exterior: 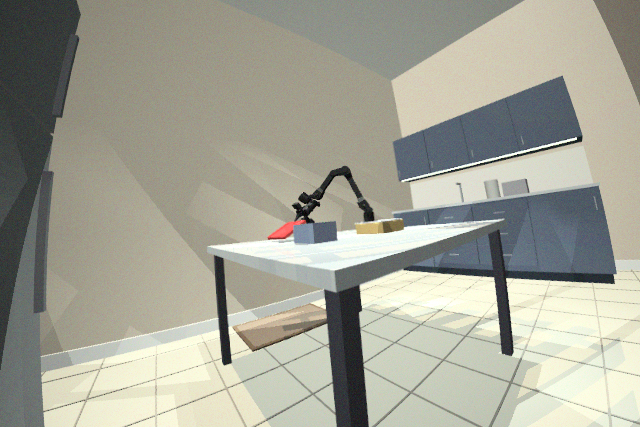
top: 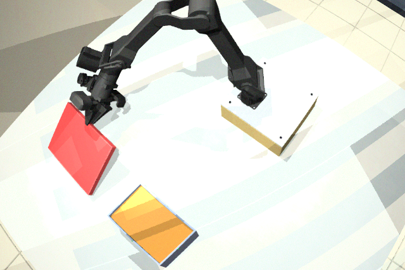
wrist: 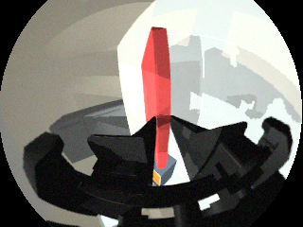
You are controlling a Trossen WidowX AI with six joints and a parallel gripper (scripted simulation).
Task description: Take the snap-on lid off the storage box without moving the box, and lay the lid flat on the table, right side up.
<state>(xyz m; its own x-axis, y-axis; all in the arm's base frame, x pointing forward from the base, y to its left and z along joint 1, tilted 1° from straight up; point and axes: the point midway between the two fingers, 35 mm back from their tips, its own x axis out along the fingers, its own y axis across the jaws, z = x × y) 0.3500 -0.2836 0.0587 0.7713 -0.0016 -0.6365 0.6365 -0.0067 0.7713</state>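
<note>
Right now the red lid is 7 cm ahead of my gripper tip and 4 cm below it. The rest, counted from my gripper tip: storage box 8 cm ahead, 33 cm to the left, 6 cm below.
</note>
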